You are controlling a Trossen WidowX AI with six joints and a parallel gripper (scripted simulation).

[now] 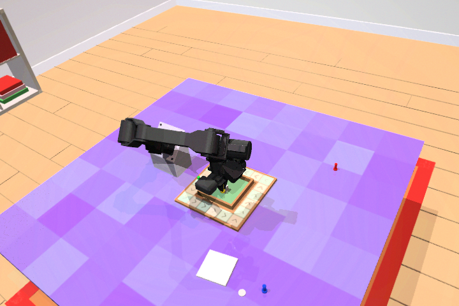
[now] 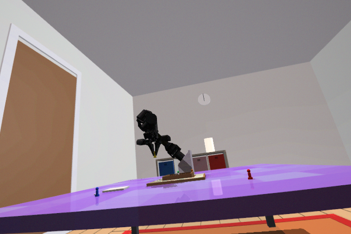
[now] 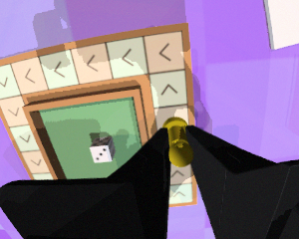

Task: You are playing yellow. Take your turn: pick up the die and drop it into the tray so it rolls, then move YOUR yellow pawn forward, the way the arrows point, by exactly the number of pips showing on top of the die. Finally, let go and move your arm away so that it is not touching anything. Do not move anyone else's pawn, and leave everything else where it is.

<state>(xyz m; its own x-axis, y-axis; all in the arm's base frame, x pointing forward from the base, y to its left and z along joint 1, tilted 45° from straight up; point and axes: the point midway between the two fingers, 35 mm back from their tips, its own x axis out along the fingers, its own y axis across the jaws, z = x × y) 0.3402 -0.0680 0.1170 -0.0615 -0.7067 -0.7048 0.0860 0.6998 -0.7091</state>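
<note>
Right now my gripper tip is 120 mm above the white die, 100 mm to the right of it and 70 mm past it. The rest, counted from my gripper tip: yellow pawn 10 mm above; white card 190 mm to the right, 140 mm below, 80 mm ahead; green pawn 180 mm behind, 120 mm below, 100 mm to the left.
</note>
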